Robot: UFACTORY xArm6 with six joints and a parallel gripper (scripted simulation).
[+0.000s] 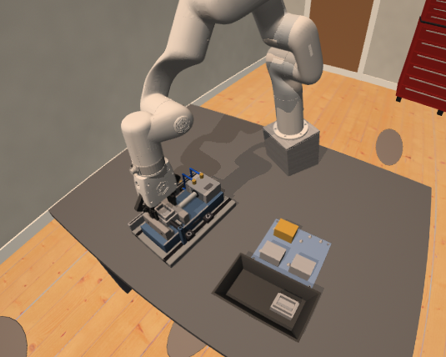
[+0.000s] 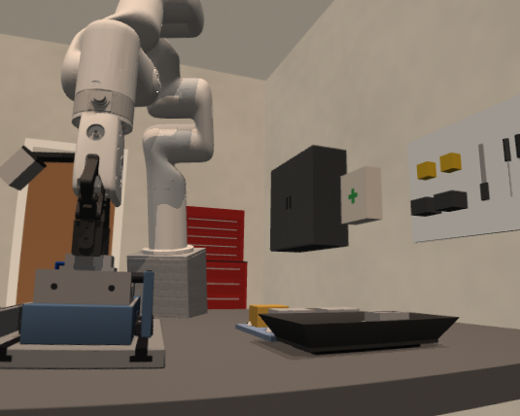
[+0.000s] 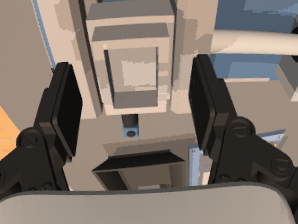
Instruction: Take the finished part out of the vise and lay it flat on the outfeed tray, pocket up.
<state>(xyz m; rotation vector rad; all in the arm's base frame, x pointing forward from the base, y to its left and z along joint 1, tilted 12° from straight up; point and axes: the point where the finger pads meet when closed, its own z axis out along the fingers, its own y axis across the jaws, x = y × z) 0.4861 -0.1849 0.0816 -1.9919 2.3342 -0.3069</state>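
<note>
The dark outfeed tray is 350 mm to the left of my hand, 120 mm below it and 50 mm ahead of it. From my hand the other things lie so: blue vise: 90 mm below, 60 mm behind, 10 mm to the left; then light blue plate: 360 mm to the left, 120 mm below, 110 mm behind; then yellow block: 310 mm to the left, 160 mm behind, 100 mm below.
</note>
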